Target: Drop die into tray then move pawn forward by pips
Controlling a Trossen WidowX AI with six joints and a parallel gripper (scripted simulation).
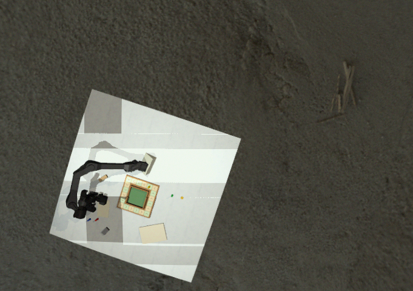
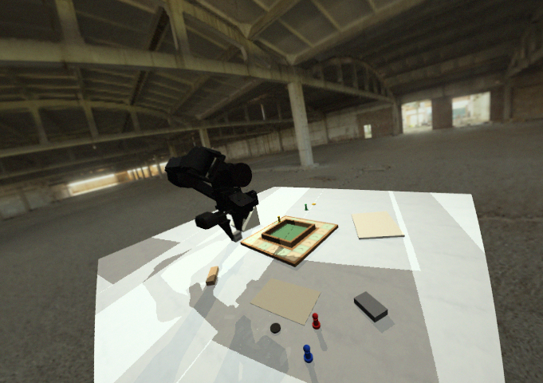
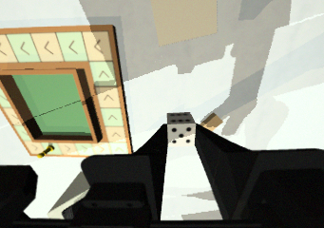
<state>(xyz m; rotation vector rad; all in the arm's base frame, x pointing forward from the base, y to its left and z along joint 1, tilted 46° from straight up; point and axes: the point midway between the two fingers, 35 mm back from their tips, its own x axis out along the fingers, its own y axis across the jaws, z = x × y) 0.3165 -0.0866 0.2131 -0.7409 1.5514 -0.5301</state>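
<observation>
My gripper tip is now 160 mm past the yellow pawn, 290 mm to the right of it and 100 mm above it. From my gripper tip the other things lie so: white die (right at my gripper tip); wooden block (60 mm behind, 90 mm to the right, 120 mm below); cream sheet (170 mm ahead, 10 mm to the left, 130 mm below).
</observation>
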